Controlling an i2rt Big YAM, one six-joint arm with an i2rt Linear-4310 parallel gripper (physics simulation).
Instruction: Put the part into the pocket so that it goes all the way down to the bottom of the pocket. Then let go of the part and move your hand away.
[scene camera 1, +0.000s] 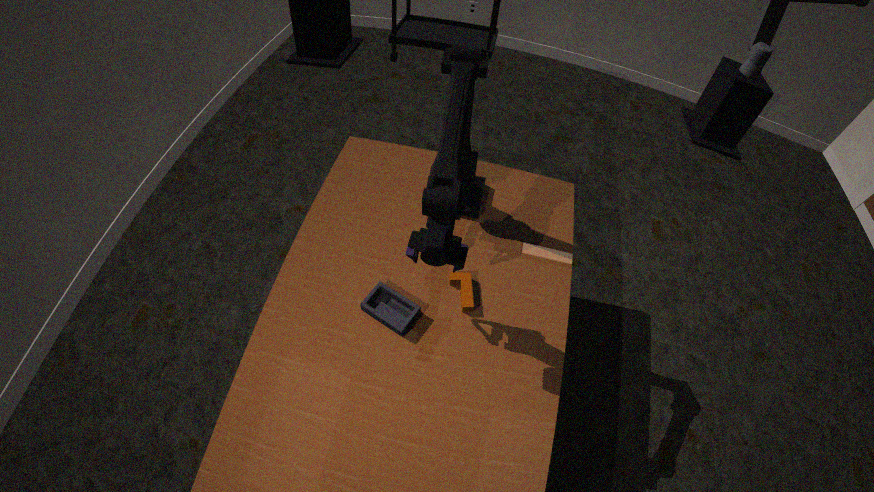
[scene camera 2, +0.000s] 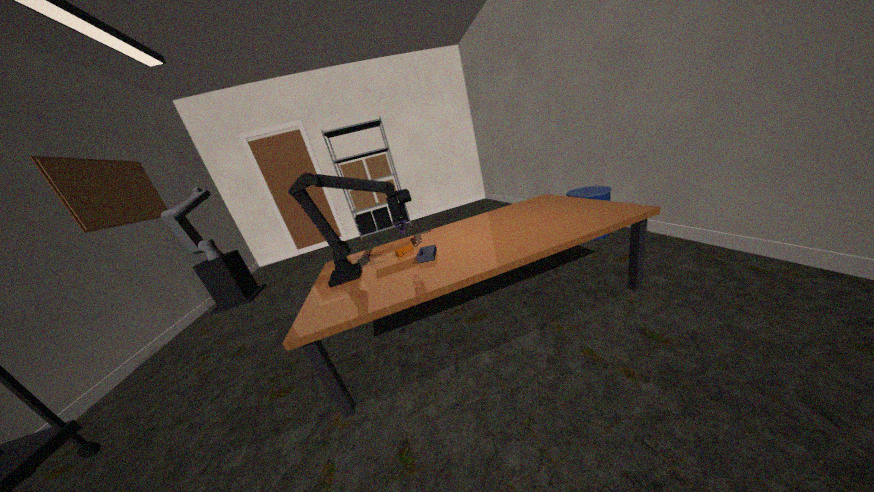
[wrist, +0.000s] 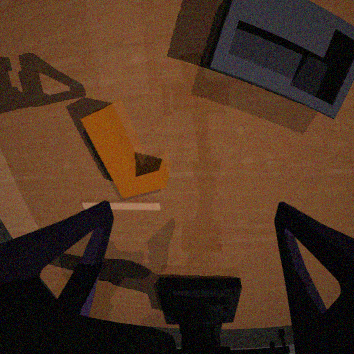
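Seen in the pictures: gripper, fingertip midpoint: (scene camera 2: 402, 232) (wrist: 191, 210); arm's base, origin of the base link: (scene camera 2: 345, 272) (wrist: 199, 308).
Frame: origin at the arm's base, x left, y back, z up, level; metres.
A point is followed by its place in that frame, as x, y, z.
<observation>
The orange L-shaped part (scene camera 1: 467, 293) {0.106, -0.361, 0.002} (scene camera 2: 404, 250) {0.086, -0.349, -0.012} (wrist: 112, 150) {0.100, -0.357, 0.002} lies flat on the table. The grey-blue rectangular block with the pocket (scene camera 1: 382, 317) {-0.097, -0.498, 0.007} (scene camera 2: 426, 254) {-0.061, -0.458, -0.025} (wrist: 265, 79) {-0.059, -0.428, 0.008} sits apart from it; its stepped recess faces up and holds no part. In the wrist view the block is at the upper right and the part left of centre, its short leg toward the gripper. My gripper (scene camera 1: 435, 261) {0.008, -0.370, 0.120} (wrist: 191, 210) {0.008, -0.370, 0.120} is open and empty, above the table, with its fingertips wide apart. In the wrist view the part lies beyond the left fingertip. Shadow darkens some of the recess.
The wooden table (scene camera 1: 342, 391) {-0.142, -0.720, -0.029} (scene camera 2: 519, 232) {-0.171, -0.978, -0.028} carries the arm's base at one end. A pale strip (scene camera 1: 547, 253) (wrist: 135, 206) shows on the table beyond the part's short leg. Arm shadows fall near the part. The block's raised walls stand near it.
</observation>
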